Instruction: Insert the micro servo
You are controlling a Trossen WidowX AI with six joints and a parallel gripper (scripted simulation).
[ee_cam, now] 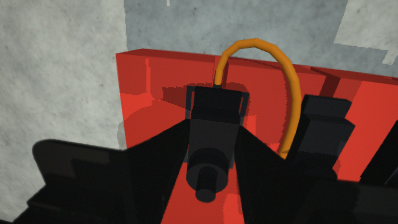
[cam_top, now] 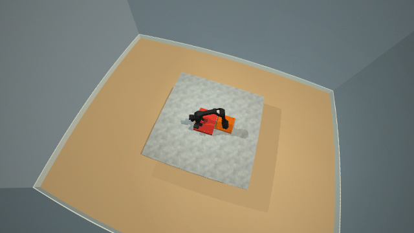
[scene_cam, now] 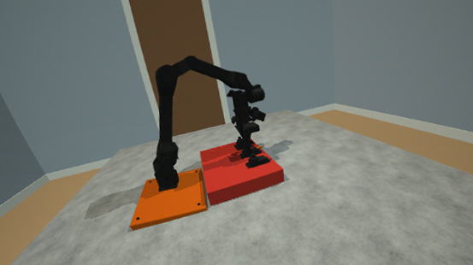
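My gripper tip is now 120 mm past the deck, 80 mm to the left of it and 40 mm above it.
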